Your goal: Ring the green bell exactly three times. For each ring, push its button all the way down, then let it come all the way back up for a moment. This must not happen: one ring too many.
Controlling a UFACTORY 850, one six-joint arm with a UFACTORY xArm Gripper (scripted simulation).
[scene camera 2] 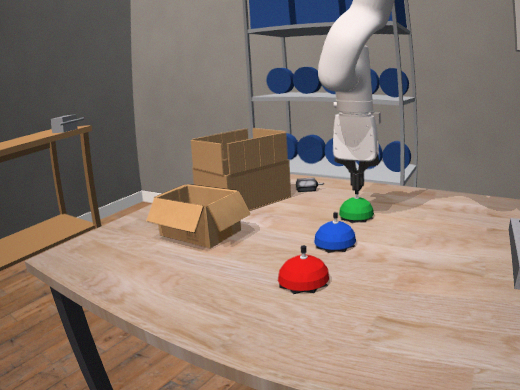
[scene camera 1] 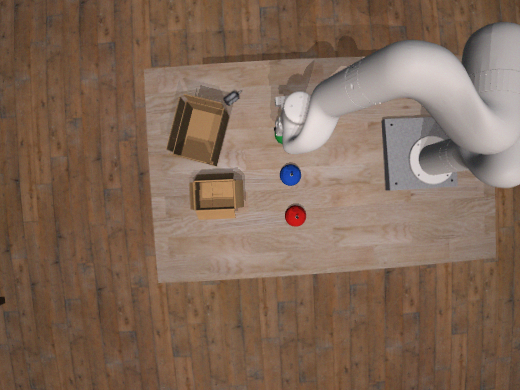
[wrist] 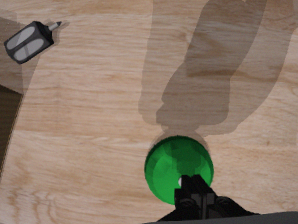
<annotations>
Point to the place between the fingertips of the gripper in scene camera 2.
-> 357, 189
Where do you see a red bell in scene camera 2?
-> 304, 273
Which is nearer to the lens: the blue bell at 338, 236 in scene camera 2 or the green bell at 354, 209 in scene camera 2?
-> The blue bell.
</annotations>
